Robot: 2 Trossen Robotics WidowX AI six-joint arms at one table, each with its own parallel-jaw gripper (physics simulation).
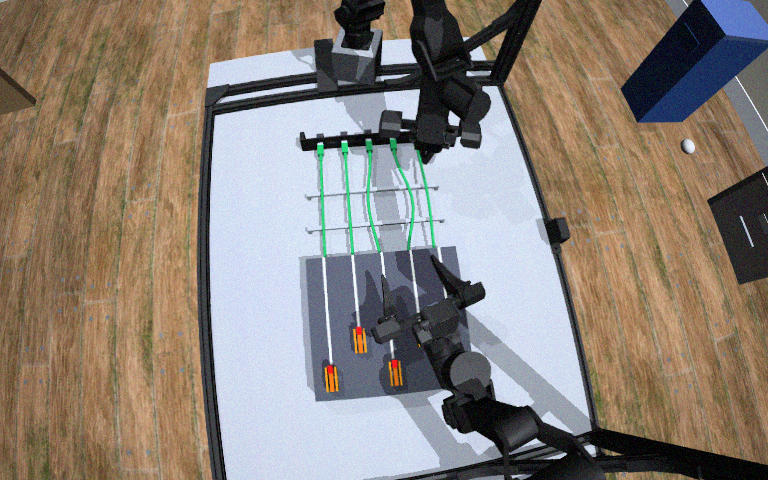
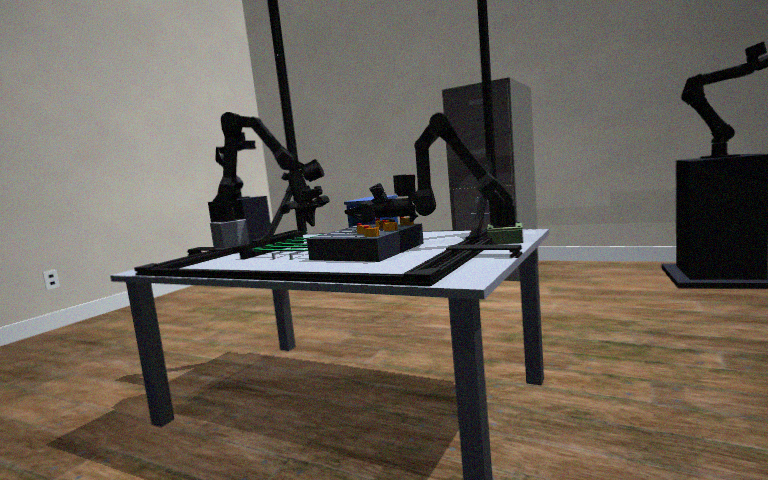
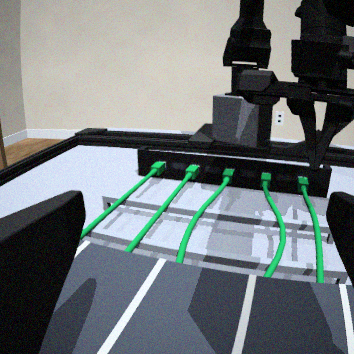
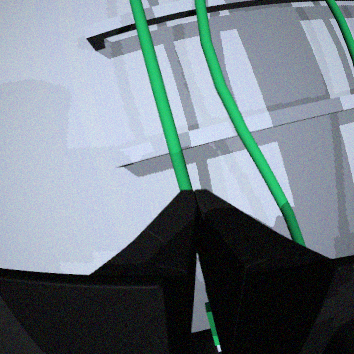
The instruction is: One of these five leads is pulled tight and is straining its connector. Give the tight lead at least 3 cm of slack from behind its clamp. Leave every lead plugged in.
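Where they show: left gripper, fingertip midpoint: (image 1: 407, 265) (image 2: 349, 210) (image 3: 210, 205); right gripper, fingertip midpoint: (image 1: 424, 163) (image 2: 313, 226) (image 3: 313, 170) (image 4: 193, 202); left arm's base, origin of the base link: (image 2: 504, 225); right arm's base, origin of the base link: (image 1: 357, 39) (image 2: 227, 220).
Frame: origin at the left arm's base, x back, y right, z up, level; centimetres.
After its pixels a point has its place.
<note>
Five green leads run from a black connector bar (image 1: 354, 140) @(x -80.5, y 2.7, z -2.1 cm) (image 3: 211, 172) @(x -80.4, y 3.0, z -2.8 cm) over two thin rails (image 1: 334, 194) @(x -70.1, y -5.6, z -2.8 cm) onto a dark grey block (image 1: 344, 295) (image 2: 358, 248). There they turn white and end at orange clamps (image 1: 331, 378) @(x -36.4, y -18.3, z 4.3 cm) (image 2: 370, 230) @(x -36.2, y -19.3, z 3.8 cm). The two leftmost leads (image 1: 322, 205) @(x -68.3, y -8.8, z -2.0 cm) and the rightmost lead (image 1: 429, 205) @(x -59.9, y 10.8, z -0.6 cm) (image 3: 316, 239) @(x -59.2, y 10.4, z -0.7 cm) (image 4: 159, 95) @(x -63.1, y 11.8, z -0.6 cm) look straight. The third and fourth leads (image 1: 411, 200) @(x -62.7, y 8.3, z -2.0 cm) bow sideways. My right gripper (image 1: 428, 159) @(x -67.5, y 12.8, z 2.4 cm) (image 2: 308, 216) @(x -67.5, y 12.8, z 2.4 cm) (image 3: 313, 170) @(x -67.5, y 12.8, z 2.4 cm) (image 4: 193, 202) @(x -67.5, y 12.8, z 2.4 cm) is shut and empty, its tips just above the rightmost lead near its plug. My left gripper (image 1: 415, 286) (image 2: 368, 207) (image 3: 210, 205) @(x -48.6, y 0.0, z 8.2 cm) is open and empty over the block.
A black frame (image 1: 205, 286) @(x -61.4, y -36.5, z -2.7 cm) rims the white table (image 1: 258, 286) @(x -58.1, y -26.5, z -4.7 cm). A grey arm base (image 1: 355, 59) @(x -96.8, y 9.3, z 5.2 cm) stands behind the connector bar. A small black block (image 1: 557, 230) @(x -44.9, y 33.6, z 0.2 cm) sits on the right frame rail. My left arm hides two clamps. A dark cabinet (image 2: 515, 143) stands behind the table.
</note>
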